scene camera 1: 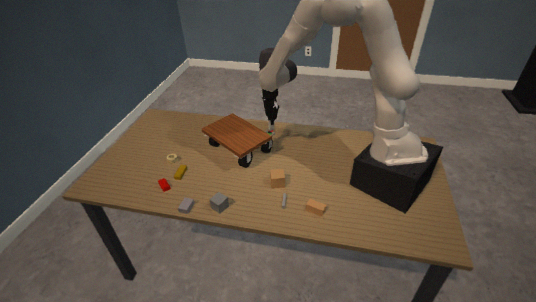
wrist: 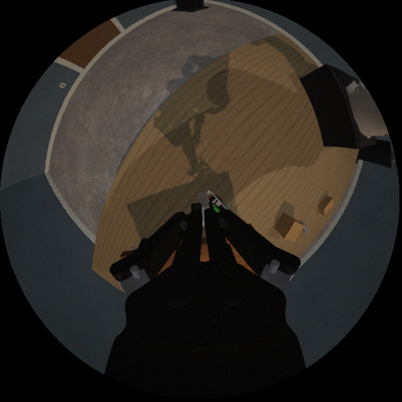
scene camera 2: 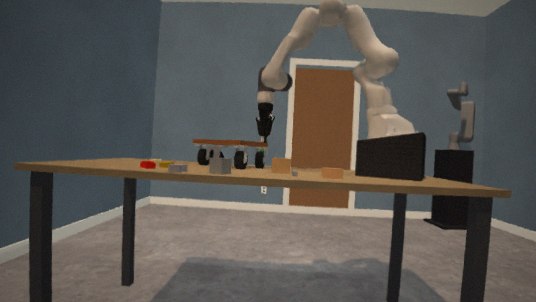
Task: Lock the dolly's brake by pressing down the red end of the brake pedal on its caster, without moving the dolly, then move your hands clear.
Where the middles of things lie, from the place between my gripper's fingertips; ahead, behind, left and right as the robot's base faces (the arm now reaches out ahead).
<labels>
My gripper is now 16 cm short of the dolly (scene camera 1: 240, 137), 9 cm to the right of it and 3 cm above it.
</labels>
